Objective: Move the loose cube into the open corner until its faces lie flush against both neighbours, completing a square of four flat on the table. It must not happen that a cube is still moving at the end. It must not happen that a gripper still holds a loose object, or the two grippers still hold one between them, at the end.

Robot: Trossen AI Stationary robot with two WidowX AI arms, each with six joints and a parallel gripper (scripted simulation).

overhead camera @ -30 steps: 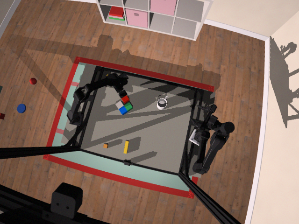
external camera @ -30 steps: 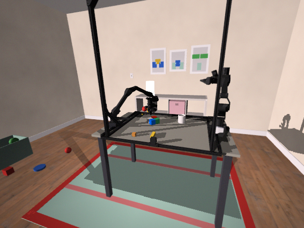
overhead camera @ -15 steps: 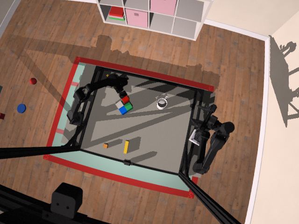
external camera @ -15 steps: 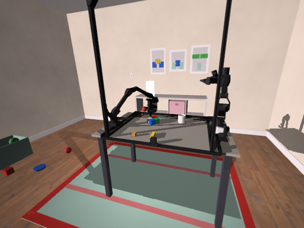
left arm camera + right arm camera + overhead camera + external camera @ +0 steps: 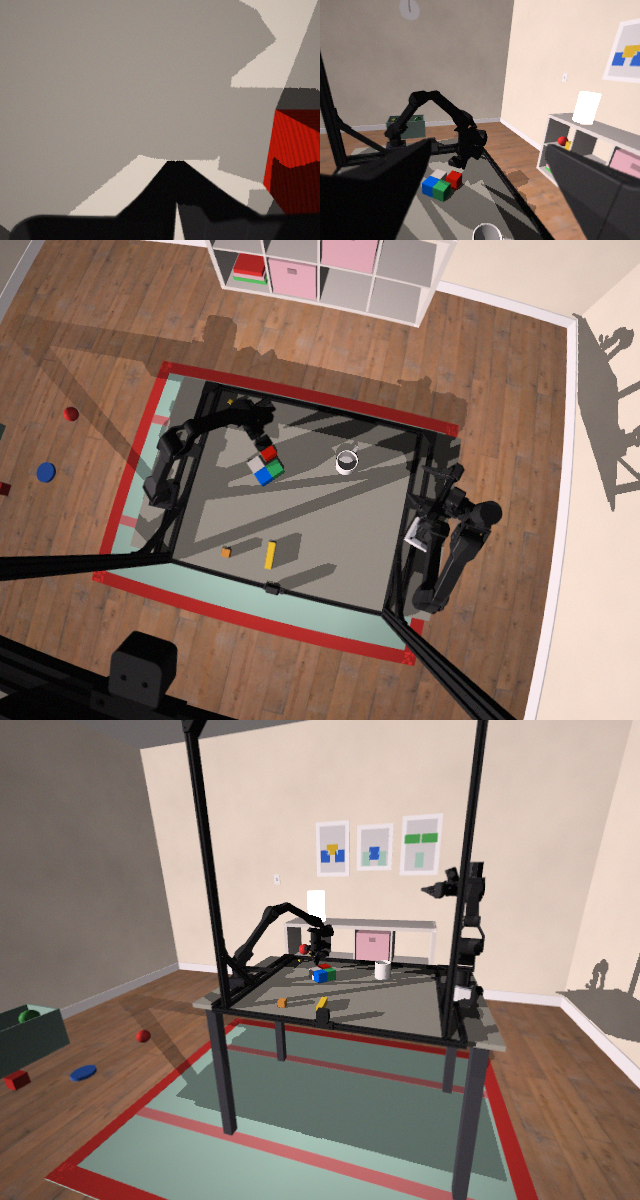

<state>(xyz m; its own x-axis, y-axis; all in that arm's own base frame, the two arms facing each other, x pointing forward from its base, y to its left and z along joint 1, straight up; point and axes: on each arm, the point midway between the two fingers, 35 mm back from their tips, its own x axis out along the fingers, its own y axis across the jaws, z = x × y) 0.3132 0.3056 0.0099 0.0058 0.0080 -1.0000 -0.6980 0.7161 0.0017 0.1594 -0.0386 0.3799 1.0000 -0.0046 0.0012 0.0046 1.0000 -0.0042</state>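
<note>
The red cube is 60 mm to the right of my left hand, 60 mm behind it and 40 mm below it. The rest, counted from my left hand: green cube 130 mm behind, 100 mm to the right, 40 mm below; then blue cube 160 mm behind, 60 mm to the right, 40 mm below; then white cube 130 mm behind, 40 mm below, 20 mm to the right.
</note>
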